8 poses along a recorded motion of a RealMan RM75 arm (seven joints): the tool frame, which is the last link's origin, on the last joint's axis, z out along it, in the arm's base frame.
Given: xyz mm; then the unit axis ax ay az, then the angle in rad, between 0 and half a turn.
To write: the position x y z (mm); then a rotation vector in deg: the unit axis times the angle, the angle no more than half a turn. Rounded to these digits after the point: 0 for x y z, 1 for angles.
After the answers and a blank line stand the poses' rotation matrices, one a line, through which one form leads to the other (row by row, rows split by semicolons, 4 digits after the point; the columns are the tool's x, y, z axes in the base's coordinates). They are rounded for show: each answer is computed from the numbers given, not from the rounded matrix.
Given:
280, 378, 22, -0.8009, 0.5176, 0.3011, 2.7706
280, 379, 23, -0.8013, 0.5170, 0.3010, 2.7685
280, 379, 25, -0.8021, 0.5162, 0.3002, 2.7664
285, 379, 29, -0.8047, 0.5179, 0.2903, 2.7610
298, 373, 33, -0.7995, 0.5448, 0.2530, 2.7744
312, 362, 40, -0.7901, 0.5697, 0.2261, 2.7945
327, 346, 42, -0.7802, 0.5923, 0.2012, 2.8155
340, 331, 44, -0.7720, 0.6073, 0.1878, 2.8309
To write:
280, 378, 22, -127.1, 82.2, 47.8
280, 379, 23, -127.1, 82.0, 47.7
280, 379, 25, -127.1, 81.8, 47.6
285, 379, 29, -127.3, 81.9, 45.9
298, 373, 33, -127.1, 86.6, 40.2
312, 362, 40, -126.5, 91.2, 36.2
327, 346, 42, -125.9, 95.5, 32.5
340, 331, 44, -125.2, 98.5, 30.5

0.3073 -0.9100 -0.2782; -0.6917 -0.4144 0.5914; -0.6535 0.0107 -0.7568
0.3088 -0.9098 -0.2774; -0.6904 -0.4150 0.5926; -0.6543 0.0085 -0.7562
0.3116 -0.9093 -0.2757; -0.6893 -0.4160 0.5931; -0.6540 0.0052 -0.7565
0.3203 -0.9115 -0.2581; -0.6958 -0.4112 0.5888; -0.6429 -0.0090 -0.7659
0.3024 -0.9329 -0.1955; -0.7513 -0.3595 0.5535; -0.5866 -0.0205 -0.8096
0.2710 -0.9504 -0.1529; -0.7965 -0.3106 0.5187; -0.5405 -0.0188 -0.8412
0.2380 -0.9643 -0.1159; -0.8354 -0.2642 0.4820; -0.4954 -0.0179 -0.8685
0.2112 -0.9726 -0.0973; -0.8578 -0.2322 0.4586; -0.4687 -0.0134 -0.8833

